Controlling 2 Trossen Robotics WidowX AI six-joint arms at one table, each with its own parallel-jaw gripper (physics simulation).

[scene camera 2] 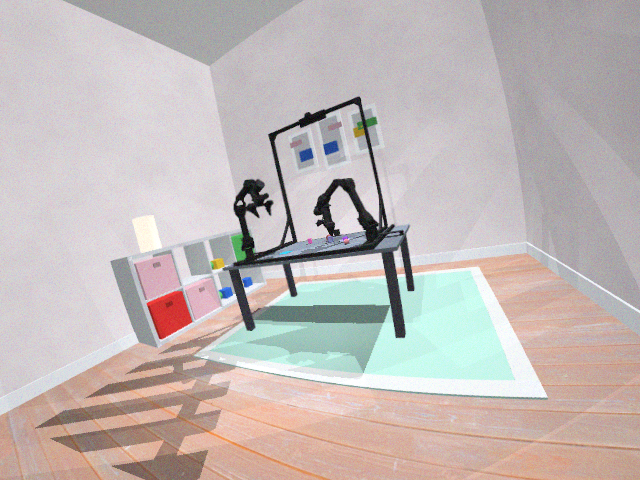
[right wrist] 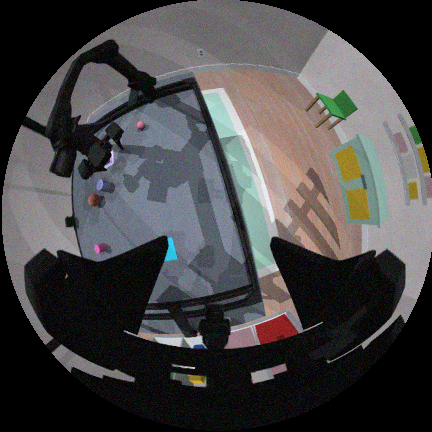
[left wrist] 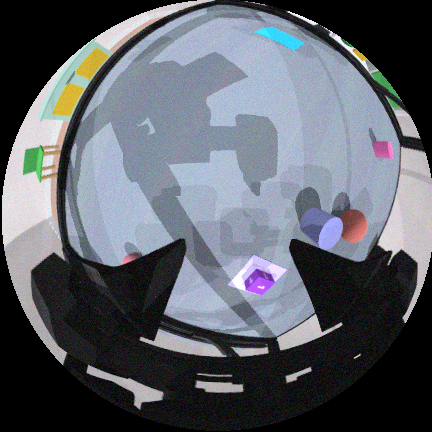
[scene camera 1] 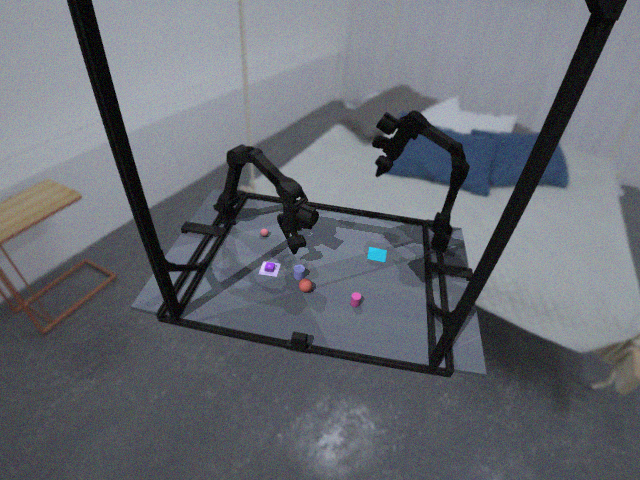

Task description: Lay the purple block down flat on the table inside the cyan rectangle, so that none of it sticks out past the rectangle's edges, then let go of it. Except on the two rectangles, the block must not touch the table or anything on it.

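Frame: origin at the left arm's base, x ahead, y right, z down, level; metres.
Seen in the pictures: left gripper, fingertip midpoint: [scene camera 2: 331,236] [right wrist: 114,159] [left wrist: 239,244]; right gripper, fingertip midpoint: [scene camera 2: 265,216] [right wrist: 220,241] [scene camera 1: 380,171]; left arm's base, origin of the base link: [scene camera 2: 373,238] [right wrist: 150,94] [scene camera 1: 227,218]; right arm's base, origin of the base link: [scene camera 2: 250,257] [right wrist: 214,311] [scene camera 1: 439,246].
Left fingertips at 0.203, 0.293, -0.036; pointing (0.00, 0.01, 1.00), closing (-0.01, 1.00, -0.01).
Observation:
Offsets run from my left fingertips to a thing's top centre, as dx, dy, dz. "pt": to the spot under its first point.
The purple block {-0.098, +0.043, +0.036} [scene camera 1: 269,267] [left wrist: 260,282] rests on the pale lavender rectangle {pt -0.123, +0.055, +0.054} [scene camera 1: 264,272] [left wrist: 275,270] at the left of the table in scene camera 1. My left gripper [scene camera 1: 289,243] [left wrist: 239,244] is open and empty, above the table and a little behind and right of the block in scene camera 1. The cyan rectangle {pt +0.344, +0.097, +0.054} [scene camera 1: 377,254] [left wrist: 280,38] [right wrist: 171,250] lies bare on the table, farther right in scene camera 1. My right gripper [scene camera 1: 376,159] [right wrist: 220,241] is open and empty, high above the table. The left arm hides the block in the right wrist view.
A blue-violet cylinder {-0.002, +0.112, +0.014} [scene camera 1: 299,272] [left wrist: 321,229] stands right of the block in scene camera 1, beside a red ball {-0.001, +0.183, +0.005} [scene camera 1: 306,285] [left wrist: 354,226]. A magenta cylinder {+0.147, +0.299, +0.014} [scene camera 1: 356,299] stands nearer the front. A small pink ball {-0.069, -0.154, +0.021} [scene camera 1: 264,232] [right wrist: 140,125] lies behind the block. Black bars frame the table.

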